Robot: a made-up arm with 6 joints.
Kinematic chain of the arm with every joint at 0, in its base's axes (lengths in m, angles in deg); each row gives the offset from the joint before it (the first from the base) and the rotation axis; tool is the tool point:
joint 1: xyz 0 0 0.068 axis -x
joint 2: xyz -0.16 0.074 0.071 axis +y
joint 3: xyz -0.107 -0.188 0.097 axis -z
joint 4: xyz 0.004 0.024 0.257 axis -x
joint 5: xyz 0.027 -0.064 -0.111 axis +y
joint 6: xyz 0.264 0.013 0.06 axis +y
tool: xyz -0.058 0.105 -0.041
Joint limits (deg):
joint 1: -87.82..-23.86
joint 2: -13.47..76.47
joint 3: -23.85..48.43
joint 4: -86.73..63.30
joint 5: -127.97..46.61
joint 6: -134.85..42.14
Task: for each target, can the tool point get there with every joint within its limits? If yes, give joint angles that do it. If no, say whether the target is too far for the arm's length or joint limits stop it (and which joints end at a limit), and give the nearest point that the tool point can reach.
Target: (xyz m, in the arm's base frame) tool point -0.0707 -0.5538 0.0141
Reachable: yes | joints -75.22 28.47 10.23 -74.95 -102.67 -35.87
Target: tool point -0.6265 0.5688 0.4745
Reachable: no: joint limits stop it (at a limit: joint 1, joint 2, joint 3, joint 5) | nearest point -0.2637 0.1349 0.4994 | short by 0.566 m
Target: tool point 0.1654 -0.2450 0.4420
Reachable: yes | joints -35.74 64.52 -9.77 30.80 -112.71 -67.15
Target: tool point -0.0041 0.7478 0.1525
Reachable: no: joint limits stop it (at a limit: joint 1, joint 2, joint 5, joint 6) | nearest point 0.0876 0.2393 0.2095 | short by 0.520 m
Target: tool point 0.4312 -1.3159 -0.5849
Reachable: no: too far | nearest point 0.0825 -0.5805 -0.1680 | short by 0.914 m
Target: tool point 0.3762 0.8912 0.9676
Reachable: no: too far | nearest point 0.1546 0.1748 0.4740 | short by 0.898 m
